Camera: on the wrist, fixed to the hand. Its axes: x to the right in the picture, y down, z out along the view.
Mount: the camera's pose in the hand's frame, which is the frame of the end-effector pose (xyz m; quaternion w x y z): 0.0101 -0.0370 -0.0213 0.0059 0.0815 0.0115 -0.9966
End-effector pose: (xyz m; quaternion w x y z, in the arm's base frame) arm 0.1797 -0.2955 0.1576 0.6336 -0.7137 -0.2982 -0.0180
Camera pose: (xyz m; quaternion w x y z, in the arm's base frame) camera 0.1789 -0.3102 0.1989 0.0474 0.3448 -0.7072 -0.6154
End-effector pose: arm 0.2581 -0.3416 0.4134 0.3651 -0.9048 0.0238 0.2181
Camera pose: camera 0.2827 -0.3276 0.4469 0.2930 -0.0018 -0.8796 -0.3749
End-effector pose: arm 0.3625 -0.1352 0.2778 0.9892 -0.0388 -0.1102 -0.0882
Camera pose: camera 0.3699 -0.1752 0.2615 0.0776 -0.1912 0.0351 0.9778
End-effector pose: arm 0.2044 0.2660 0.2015 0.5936 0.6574 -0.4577 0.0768
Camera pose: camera 0.2452 0.2744 0.1878 0.0317 0.5075 0.6656 -0.5463
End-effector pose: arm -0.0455 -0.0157 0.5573 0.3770 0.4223 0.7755 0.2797
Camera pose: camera -0.0830 -0.0274 0.5379 0.2376 -0.7428 0.4525 -0.4324
